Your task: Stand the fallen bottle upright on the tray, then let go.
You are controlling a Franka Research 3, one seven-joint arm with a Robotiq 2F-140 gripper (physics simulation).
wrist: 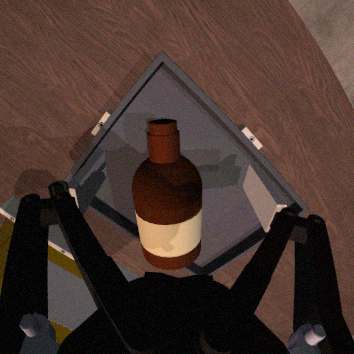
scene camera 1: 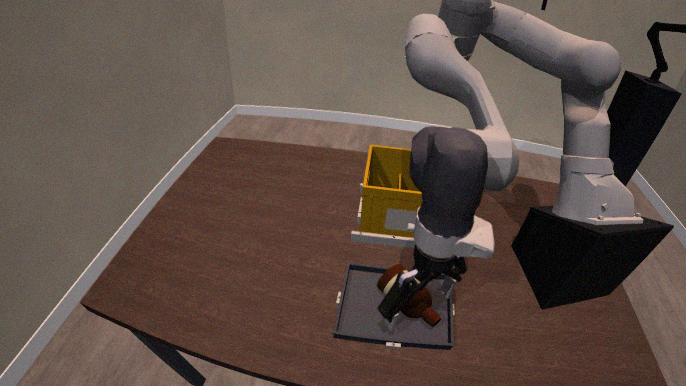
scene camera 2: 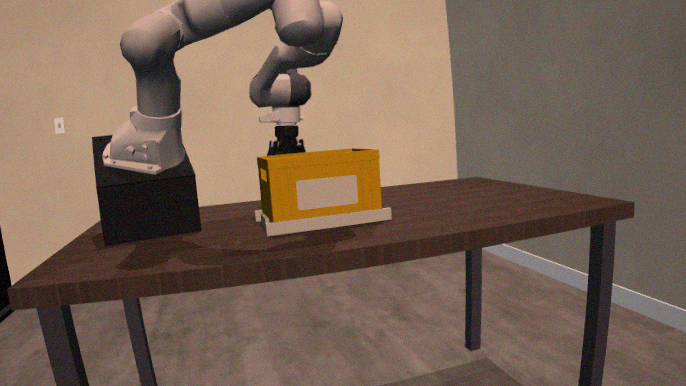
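The brown bottle (scene camera 1: 419, 302) (wrist: 168, 200) with a cream label lies on its side on the dark grey tray (scene camera 1: 360, 310) (wrist: 165, 90). Its neck points away from the crate, towards a tray corner in the wrist view. My gripper (scene camera 1: 420, 306) (wrist: 176, 169) is open and empty, with its fingers low over the tray, one on each side of the bottle, apart from it. In the wrist view there is space between the bottle and both finger pads. In scene camera 2 the bottle, tray and fingertips are hidden behind the crate.
A yellow crate (scene camera 1: 375, 212) (scene camera 2: 280, 195) (wrist: 67, 260) with inner dividers stands close behind the tray, edged by white strips (scene camera 1: 380, 238) (scene camera 2: 330, 221). The arm's black base block (scene camera 1: 575, 265) (scene camera 2: 150, 210) stands to the right in scene camera 1. The tray has a low raised rim.
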